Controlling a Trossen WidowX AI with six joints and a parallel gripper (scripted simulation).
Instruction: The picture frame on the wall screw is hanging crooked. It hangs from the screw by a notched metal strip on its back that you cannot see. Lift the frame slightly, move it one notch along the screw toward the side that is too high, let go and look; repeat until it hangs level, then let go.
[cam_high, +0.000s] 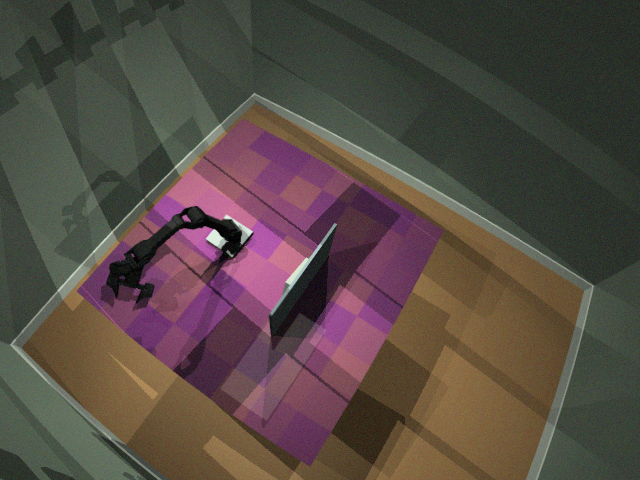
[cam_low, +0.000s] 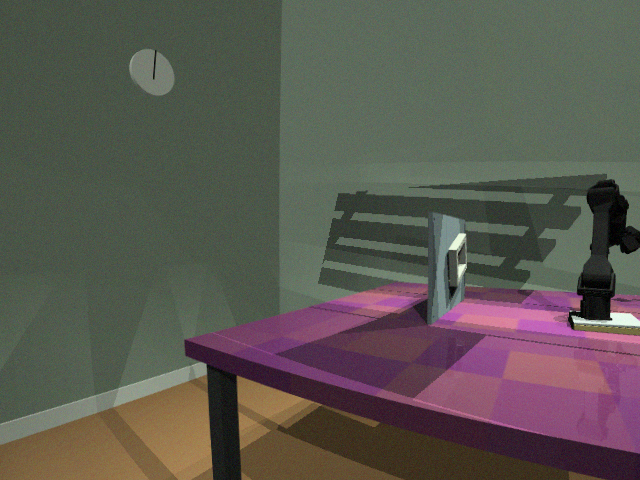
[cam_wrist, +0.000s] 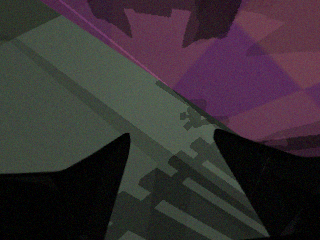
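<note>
My gripper tip is now 600 mm short of the picture frame and 390 mm to the right of it. The rest, counted from my gripper tip: wall panel (610 mm ahead, 400 mm to the left, 10 mm below).
</note>
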